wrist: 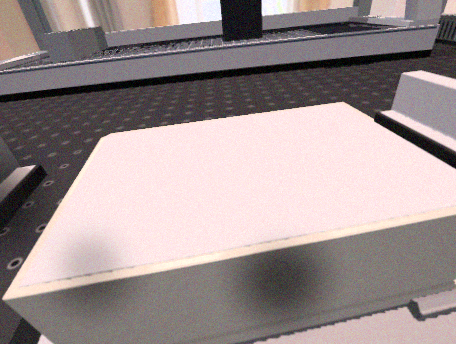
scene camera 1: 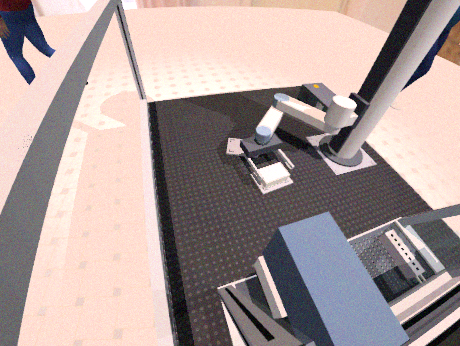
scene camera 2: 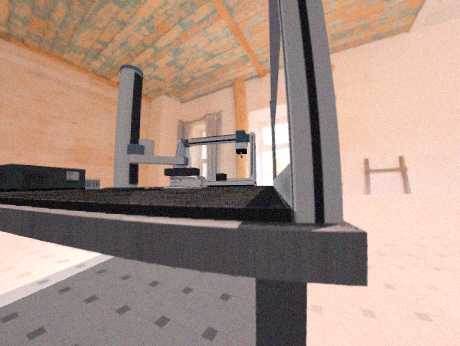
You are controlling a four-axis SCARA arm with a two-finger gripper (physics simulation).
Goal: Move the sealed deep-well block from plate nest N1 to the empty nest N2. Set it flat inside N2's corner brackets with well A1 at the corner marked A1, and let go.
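Frame: origin at the arm's base, x up, y left, z back, level; metres.
Seen in the pictures: gripper, fingertip midpoint: point(wrist: 215, 123) point(scene camera 1: 277, 173) point(scene camera 2: 192, 178); arm's base, origin of the base link: point(scene camera 1: 339, 151).
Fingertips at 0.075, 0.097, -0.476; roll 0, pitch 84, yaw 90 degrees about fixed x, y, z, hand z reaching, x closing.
Offsets run from my fingertips to a thing's top centre, as dx, dy, dz. "*": to the spot under its first point. Level surfaces: height alone.
The sealed deep-well block {-0.007, -0.015, -0.011} point(scene camera 1: 274, 173) point(wrist: 240, 185) is a white box with a smooth pale top. It sits level on a white plate nest {-0.044, -0.015, -0.010} point(scene camera 1: 270, 189) point(wrist: 385, 326); a corner bracket shows beside its near side in the wrist view. My gripper point(scene camera 1: 275, 175) point(wrist: 215, 123) is open, one finger on each side of the block, with a gap at the left finger. A second white nest plate {-0.044, -0.246, -0.068} point(scene camera 1: 233, 146) lies behind the gripper body, partly hidden by it; no block shows on its visible part. Nest labels and the A1 corner mark are not readable.
The arm's column point(scene camera 1: 372, 95) point(scene camera 2: 128, 120) stands right of the nests in scene camera 1. A large blue box-shaped unit {* +0.426, +0.440, -0.269} point(scene camera 1: 330, 275) and a framed deck instrument stand in the foreground. A dark controller box {* +0.053, -0.481, +0.550} point(scene camera 1: 320, 95) point(scene camera 2: 40, 177) is near the column. Frame posts edge the dark perforated table {dx -0.062} point(scene camera 1: 210, 210).
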